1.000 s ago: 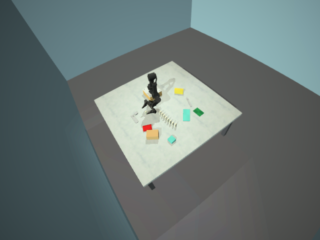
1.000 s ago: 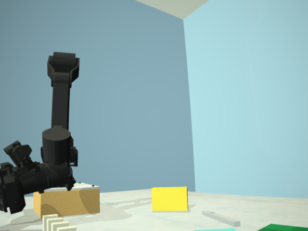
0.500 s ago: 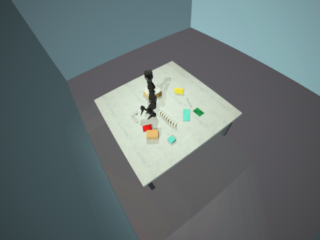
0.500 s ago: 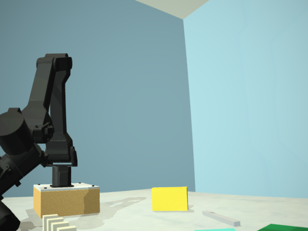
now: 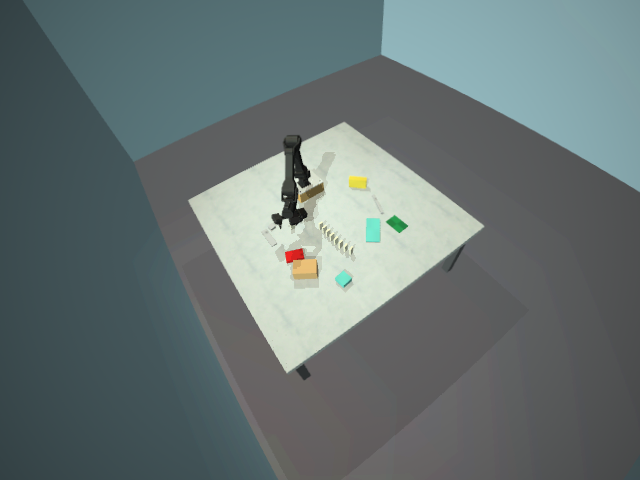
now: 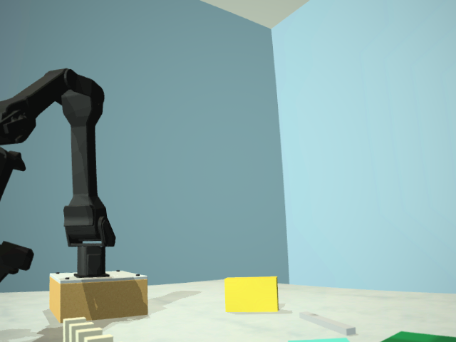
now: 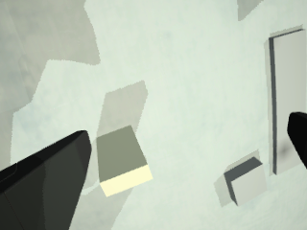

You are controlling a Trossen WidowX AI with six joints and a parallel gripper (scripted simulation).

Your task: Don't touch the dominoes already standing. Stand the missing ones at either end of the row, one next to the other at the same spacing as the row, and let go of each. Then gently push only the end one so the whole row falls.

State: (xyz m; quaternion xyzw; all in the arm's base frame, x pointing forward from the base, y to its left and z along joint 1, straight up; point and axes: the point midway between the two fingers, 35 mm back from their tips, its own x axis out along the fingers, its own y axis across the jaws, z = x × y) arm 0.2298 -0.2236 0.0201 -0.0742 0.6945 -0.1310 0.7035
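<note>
The grey piece is 10 cm behind my gripper tip, 7 cm to the right of it and 6 cm below it. Round my gripper tip: tan block: 27 cm ahead, 5 cm to the right, 3 cm below; then red block: 15 cm ahead, 5 cm to the right, 5 cm below; then grey flat piece: 11 cm to the right, 6 cm below, 4 cm behind.
</note>
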